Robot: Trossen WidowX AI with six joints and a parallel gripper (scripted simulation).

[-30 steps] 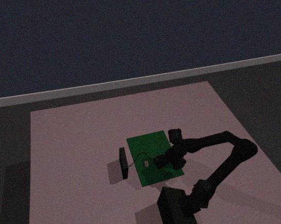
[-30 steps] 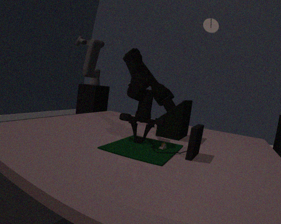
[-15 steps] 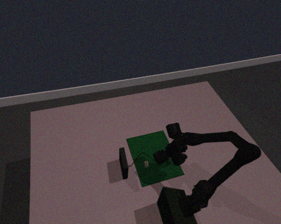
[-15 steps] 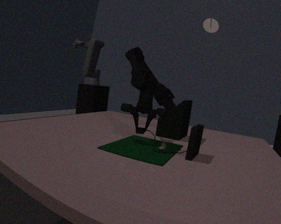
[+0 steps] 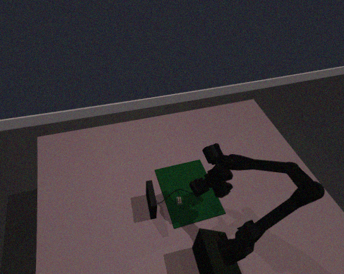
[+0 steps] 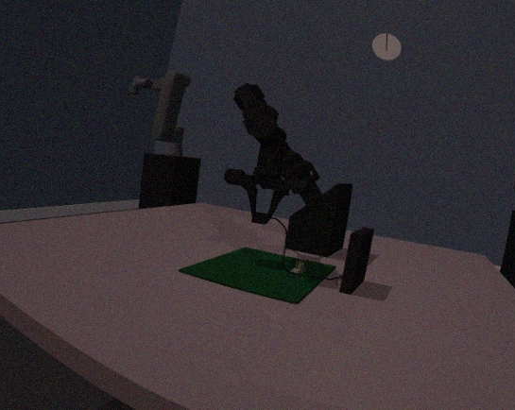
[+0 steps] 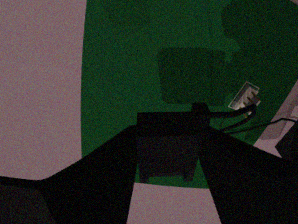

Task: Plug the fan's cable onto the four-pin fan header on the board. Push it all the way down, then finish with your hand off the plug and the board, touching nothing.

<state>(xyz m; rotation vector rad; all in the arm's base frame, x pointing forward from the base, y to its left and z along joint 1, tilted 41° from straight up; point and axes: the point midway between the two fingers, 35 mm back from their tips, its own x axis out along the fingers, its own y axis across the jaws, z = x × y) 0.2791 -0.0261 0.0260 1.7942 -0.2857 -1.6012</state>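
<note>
Right now the black plug is 10 mm ahead of my gripper tip. The rest, counted from my gripper tip: black fan (230 mm to the left, 40 mm below, 10 mm ahead); then pale four-pin header (110 mm to the left, 100 mm below, 10 mm ahead); then green board (110 mm below, 50 mm to the left, 50 mm ahead).
</note>
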